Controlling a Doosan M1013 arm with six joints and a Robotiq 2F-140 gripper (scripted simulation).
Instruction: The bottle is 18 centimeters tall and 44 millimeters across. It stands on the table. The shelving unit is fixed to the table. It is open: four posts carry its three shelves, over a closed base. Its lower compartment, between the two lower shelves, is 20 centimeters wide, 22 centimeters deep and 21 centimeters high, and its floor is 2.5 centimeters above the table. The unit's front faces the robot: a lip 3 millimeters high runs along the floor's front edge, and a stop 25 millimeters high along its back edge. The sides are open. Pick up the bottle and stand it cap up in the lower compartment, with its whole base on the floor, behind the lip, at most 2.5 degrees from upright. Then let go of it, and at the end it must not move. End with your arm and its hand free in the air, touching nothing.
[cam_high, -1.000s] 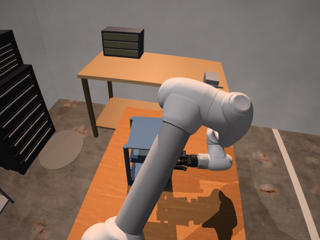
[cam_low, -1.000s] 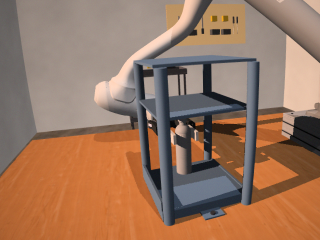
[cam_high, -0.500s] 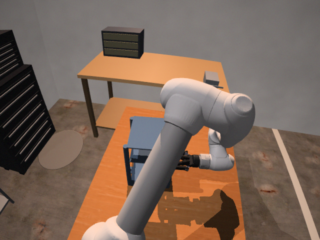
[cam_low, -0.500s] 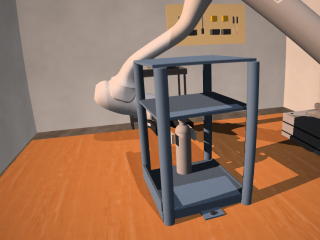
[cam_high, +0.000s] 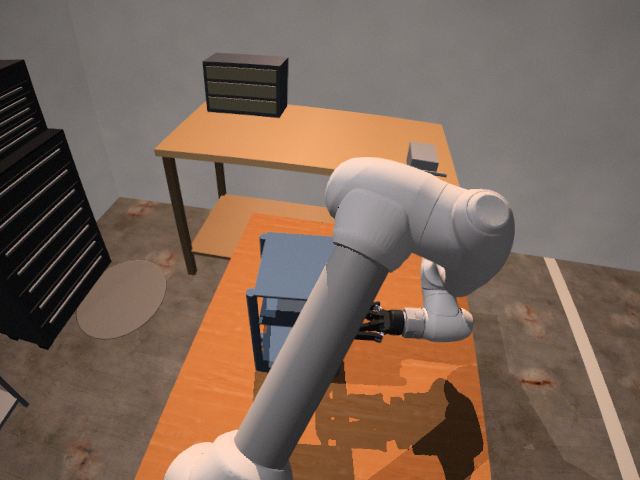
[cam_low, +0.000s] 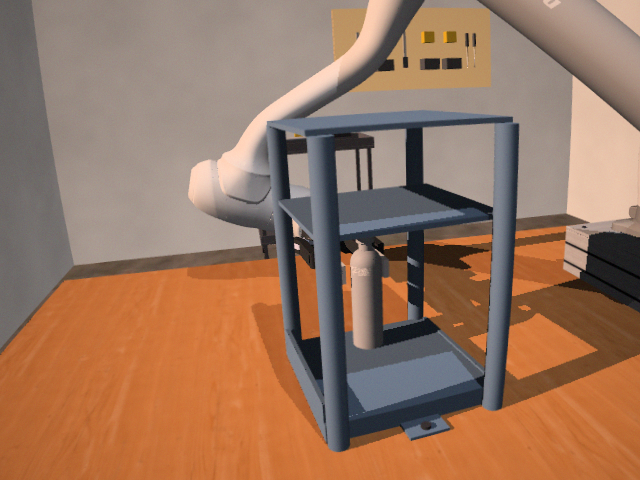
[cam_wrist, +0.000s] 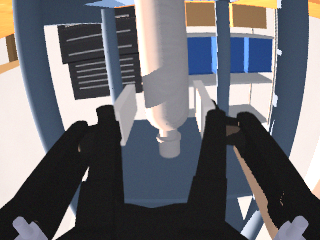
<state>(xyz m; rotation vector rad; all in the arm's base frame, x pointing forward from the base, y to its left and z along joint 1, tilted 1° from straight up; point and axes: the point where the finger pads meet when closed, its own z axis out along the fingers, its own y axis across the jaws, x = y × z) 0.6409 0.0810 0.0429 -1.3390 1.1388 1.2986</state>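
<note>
My hand is 30 mm to the right of the grey bottle and 10 mm past it. Round my hand: shelving unit (90 mm to the left, 40 mm above, 20 mm behind).
</note>
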